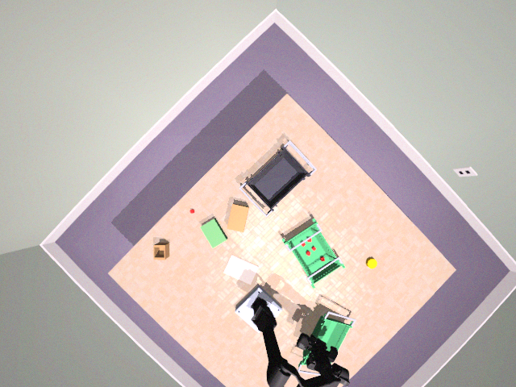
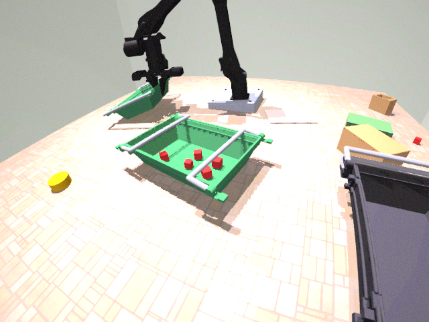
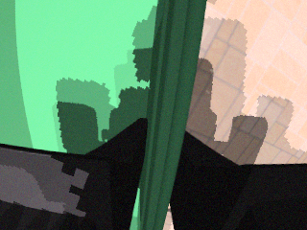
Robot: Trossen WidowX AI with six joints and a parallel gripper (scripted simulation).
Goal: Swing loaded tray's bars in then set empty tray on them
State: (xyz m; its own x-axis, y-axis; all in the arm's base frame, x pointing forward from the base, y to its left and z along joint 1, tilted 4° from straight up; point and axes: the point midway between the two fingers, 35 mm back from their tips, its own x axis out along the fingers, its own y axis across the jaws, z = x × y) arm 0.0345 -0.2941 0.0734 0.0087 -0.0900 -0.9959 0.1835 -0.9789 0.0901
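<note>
My gripper tip is now 10 mm short of the green tray, 70 mm to the left of it and 10 mm below it. Round my gripper tip: tan wedge (250 mm ahead, 640 mm to the left, 20 mm below); white sheet (50 mm ahead, 470 mm to the left, 50 mm below); yellow disc (460 mm ahead, 50 mm to the right, 40 mm below).
</note>
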